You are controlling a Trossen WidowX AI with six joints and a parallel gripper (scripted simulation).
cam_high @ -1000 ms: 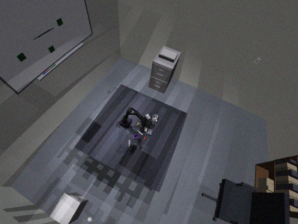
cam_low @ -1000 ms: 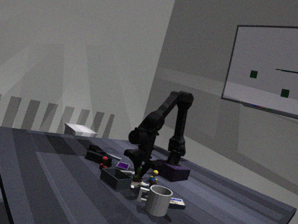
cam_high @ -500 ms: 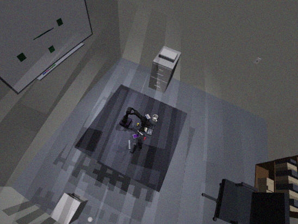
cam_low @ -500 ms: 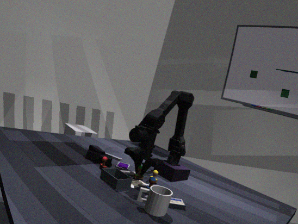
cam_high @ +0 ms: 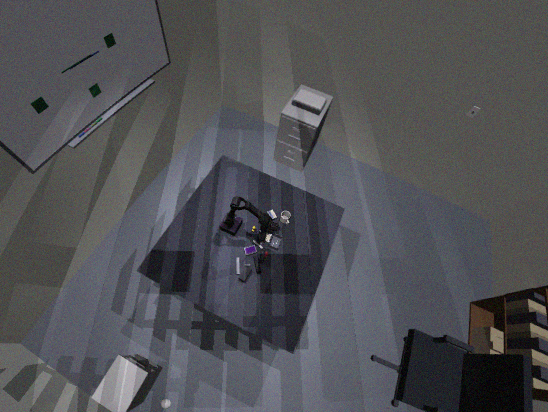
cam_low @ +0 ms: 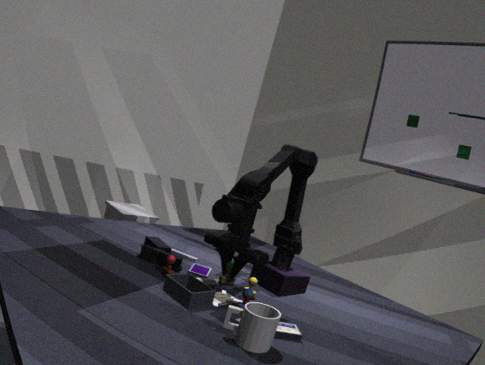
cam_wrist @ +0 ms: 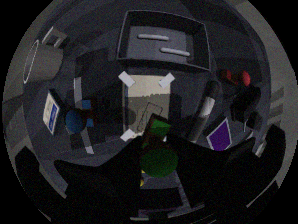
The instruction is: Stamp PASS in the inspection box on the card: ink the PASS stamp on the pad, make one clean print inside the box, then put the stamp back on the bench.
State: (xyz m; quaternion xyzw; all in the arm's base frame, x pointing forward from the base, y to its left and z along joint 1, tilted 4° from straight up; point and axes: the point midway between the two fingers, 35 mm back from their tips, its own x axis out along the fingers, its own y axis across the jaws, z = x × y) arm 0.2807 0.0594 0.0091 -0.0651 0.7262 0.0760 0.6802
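Now: gripper tip 140 mm to the left of the red-knobbed stamp, 100 mm short of it and 40 mm above it. The rest, counted from my gripper tip: green-knobbed stamp (right at my gripper tip); dark tray (120 mm ahead, 50 mm below); white card (60 mm below, 10 mm to the left, 10 mm ahead).
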